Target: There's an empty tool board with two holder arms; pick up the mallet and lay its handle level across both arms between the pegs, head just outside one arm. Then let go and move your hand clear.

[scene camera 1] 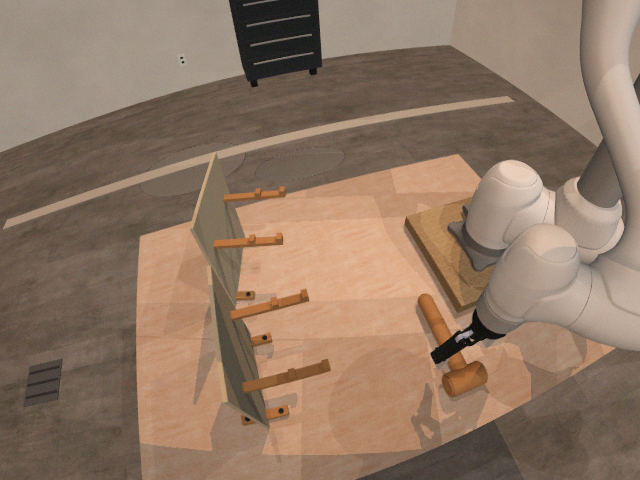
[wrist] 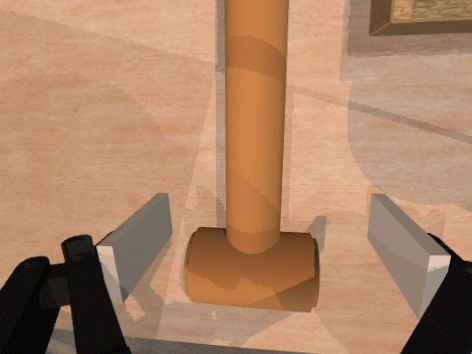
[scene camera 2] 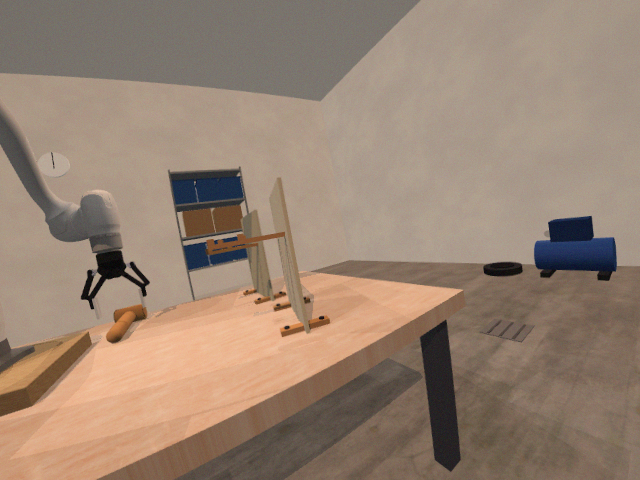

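The orange-brown wooden mallet lies flat on the table. Its head points to the table edge away from the robot's base. My gripper is wide open and empty, above the mallet near its head. In the wrist view its fingers stand left and right of the mallet, with clear gaps. Two upright greenish boards stand in a row. The near board and the far board each carry two orange pegged arms, all empty.
The robot's base stands on a wooden plate beside the mallet's handle. The boards stand on small orange feet. A dark cabinet, a shelf rack and a blue tank stand beyond the table.
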